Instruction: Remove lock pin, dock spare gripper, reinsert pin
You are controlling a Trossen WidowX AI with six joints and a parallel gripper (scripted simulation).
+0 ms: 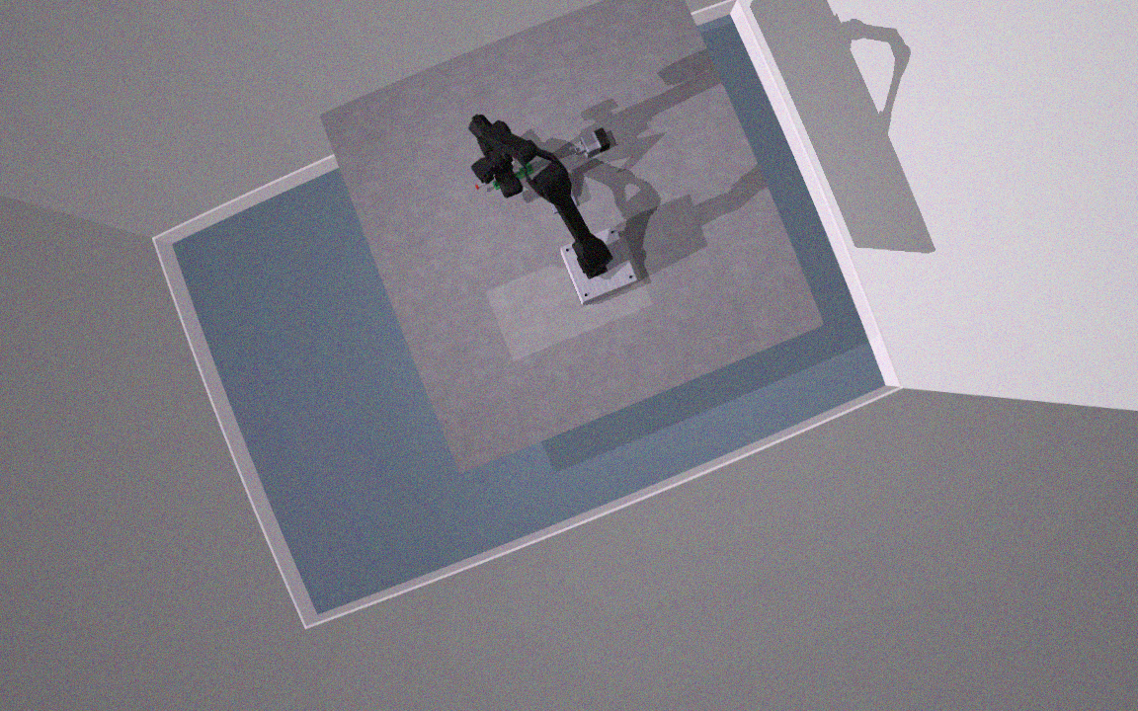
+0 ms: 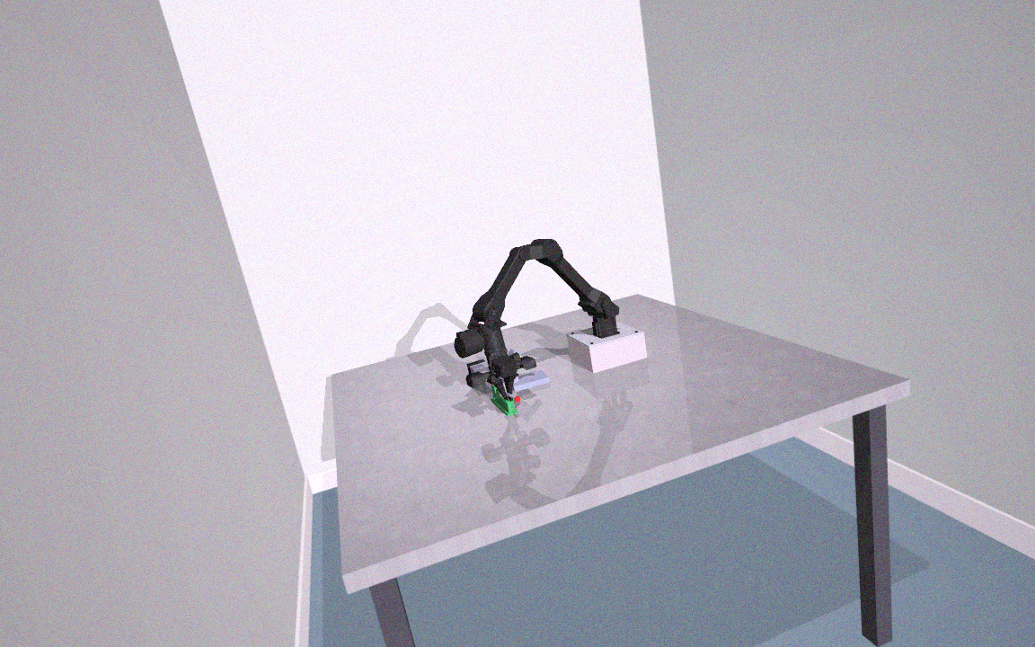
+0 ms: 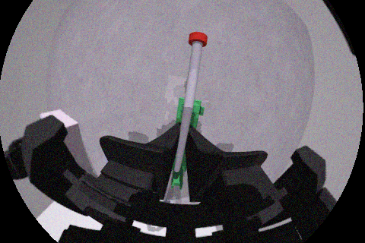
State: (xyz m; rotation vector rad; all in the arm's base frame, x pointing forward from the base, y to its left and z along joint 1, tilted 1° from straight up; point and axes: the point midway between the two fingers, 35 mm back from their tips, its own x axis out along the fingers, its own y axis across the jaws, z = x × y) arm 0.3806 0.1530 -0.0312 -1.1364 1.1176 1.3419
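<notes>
Now: gripper tip 10 mm short of the green cradle and 40 mm to the left of it. From my gripper tip the other things lie so: grey mount 90 mm behind, 160 mm to the right, 30 mm above; spare gripper 310 mm to the right.
</notes>
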